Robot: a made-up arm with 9 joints. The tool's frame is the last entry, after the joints. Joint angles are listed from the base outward.
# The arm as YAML. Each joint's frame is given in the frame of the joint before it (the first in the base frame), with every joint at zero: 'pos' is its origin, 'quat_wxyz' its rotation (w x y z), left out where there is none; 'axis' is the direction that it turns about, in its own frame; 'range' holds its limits. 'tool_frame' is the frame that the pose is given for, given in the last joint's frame.
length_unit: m
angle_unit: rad
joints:
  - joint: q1
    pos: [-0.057, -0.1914, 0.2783]
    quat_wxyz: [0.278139, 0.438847, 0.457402, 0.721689]
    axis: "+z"
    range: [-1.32, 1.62]
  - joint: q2
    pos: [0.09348, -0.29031, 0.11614]
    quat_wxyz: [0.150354, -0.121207, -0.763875, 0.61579]
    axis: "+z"
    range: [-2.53, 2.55]
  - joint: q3
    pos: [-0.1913, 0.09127, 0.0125]
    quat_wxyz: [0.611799, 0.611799, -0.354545, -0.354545]
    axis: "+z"
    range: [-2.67, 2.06]
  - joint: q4
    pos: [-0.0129, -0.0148, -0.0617]
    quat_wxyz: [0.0, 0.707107, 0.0, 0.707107]
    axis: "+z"
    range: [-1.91, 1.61]
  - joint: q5
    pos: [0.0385, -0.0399, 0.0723]
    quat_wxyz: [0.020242, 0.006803, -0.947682, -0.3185]
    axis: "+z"
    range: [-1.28, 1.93]
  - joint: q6
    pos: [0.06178, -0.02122, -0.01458]
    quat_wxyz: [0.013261, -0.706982, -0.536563, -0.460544]
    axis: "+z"
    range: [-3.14, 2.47]
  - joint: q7
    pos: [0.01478, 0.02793, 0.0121]
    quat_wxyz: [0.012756, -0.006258, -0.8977, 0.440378]
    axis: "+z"
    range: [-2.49, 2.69]
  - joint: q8
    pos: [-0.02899, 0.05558, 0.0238]
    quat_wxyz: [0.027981, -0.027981, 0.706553, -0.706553]
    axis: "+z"
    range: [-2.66, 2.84]
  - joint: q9
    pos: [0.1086, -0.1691, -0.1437]
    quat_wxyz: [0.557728, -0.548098, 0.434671, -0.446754]
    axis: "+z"
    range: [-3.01, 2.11]
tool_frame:
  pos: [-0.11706, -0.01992, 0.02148]
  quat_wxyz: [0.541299, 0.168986, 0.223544, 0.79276]
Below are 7 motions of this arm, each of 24 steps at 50 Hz.
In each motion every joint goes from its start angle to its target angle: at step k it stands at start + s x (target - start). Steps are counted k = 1, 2, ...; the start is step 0. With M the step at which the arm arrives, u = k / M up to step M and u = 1 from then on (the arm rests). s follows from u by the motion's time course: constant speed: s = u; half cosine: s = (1 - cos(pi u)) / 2; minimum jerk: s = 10 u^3 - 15 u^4 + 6 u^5.
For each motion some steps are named. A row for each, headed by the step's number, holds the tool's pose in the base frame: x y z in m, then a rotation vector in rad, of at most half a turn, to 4 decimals.
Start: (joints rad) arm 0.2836 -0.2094 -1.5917 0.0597 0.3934 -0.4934 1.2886 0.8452 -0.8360
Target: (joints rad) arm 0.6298 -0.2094 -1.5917 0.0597 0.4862 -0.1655 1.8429 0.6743 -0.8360
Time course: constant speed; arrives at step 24
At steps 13, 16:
13: -0.4069 0.0799 0.5099 0.9007 -0.6974 2.3233
16: -0.3948 0.0615 0.5342 1.0036 -0.6946 2.3214

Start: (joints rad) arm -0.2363 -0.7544 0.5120 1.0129 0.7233 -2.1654 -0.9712 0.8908 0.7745
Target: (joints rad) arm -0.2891 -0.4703 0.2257 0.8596 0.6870 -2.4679 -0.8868 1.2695 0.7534
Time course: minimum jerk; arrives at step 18
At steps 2, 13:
2: -0.1957 0.0534 0.1189 -0.5153 -0.1104 -0.5457
13: -0.1763 0.1415 0.0654 -0.6708 -0.3240 -1.0154

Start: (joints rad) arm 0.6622 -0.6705 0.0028 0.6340 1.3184 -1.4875 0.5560 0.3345 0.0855
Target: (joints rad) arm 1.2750 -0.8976 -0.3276 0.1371 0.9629 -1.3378 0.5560 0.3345 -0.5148
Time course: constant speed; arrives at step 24
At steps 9, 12, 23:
9: -0.4004 0.1441 0.4370 0.0065 -1.2655 -2.1880
12: -0.4082 0.1214 0.4648 0.0173 -1.1985 -2.3035
23: -0.4249 0.0337 0.5535 -0.0676 -0.8746 -2.7229

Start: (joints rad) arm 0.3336 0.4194 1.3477 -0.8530 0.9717 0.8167 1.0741 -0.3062 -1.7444
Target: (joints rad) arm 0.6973 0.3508 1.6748 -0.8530 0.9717 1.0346 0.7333 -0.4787 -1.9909
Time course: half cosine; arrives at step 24
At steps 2, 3, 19, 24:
2: 0.0489 0.3290 0.4078 -1.1450 -1.8353 -0.9825
3: 0.0494 0.3244 0.4115 -1.1386 -1.8222 -0.9942
19: 0.0663 0.1351 0.4788 -1.0198 -1.2756 -1.3494
24: 0.0665 0.1147 0.4782 -1.0227 -1.2127 -1.3749

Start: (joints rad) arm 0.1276 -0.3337 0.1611 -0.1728 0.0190 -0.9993 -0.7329 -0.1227 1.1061
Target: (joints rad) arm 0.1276 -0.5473 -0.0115 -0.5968 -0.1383 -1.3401 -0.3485 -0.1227 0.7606
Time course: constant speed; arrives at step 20
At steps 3, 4, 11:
3: -0.3183 0.1705 0.0542 -0.0665 -0.8700 -0.7436
4: -0.3163 0.1685 0.0517 -0.0987 -0.8974 -0.7488
11: -0.3003 0.1563 0.0331 -0.3134 -1.1131 -0.7948

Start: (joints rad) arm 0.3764 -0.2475 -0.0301 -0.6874 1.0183 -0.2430 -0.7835 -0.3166 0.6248
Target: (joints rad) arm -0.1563 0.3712 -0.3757 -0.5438 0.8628 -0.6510 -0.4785 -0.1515 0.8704
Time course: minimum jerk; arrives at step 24
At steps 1, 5, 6, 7, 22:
1: -0.2967 0.0300 0.1537 0.5970 -1.3641 -0.2244
5: -0.2997 0.0433 0.1440 0.5009 -1.4073 -0.2416
6: -0.3008 0.0516 0.1376 0.4418 -1.4328 -0.2526
7: -0.3014 0.0621 0.1288 0.3677 -1.4637 -0.2669
22: -0.1546 0.1752 -0.0944 -0.9112 -1.8605 -0.6632

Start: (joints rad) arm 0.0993 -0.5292 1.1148 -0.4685 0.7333 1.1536 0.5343 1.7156 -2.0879
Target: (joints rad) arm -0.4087 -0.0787 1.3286 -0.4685 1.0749 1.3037 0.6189 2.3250 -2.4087
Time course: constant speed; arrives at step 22
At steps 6, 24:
6: 0.2206 -0.1601 0.1368 2.7047 0.6143 -0.3713
24: 0.1903 -0.3468 0.0218 2.4332 -0.0464 -1.2266

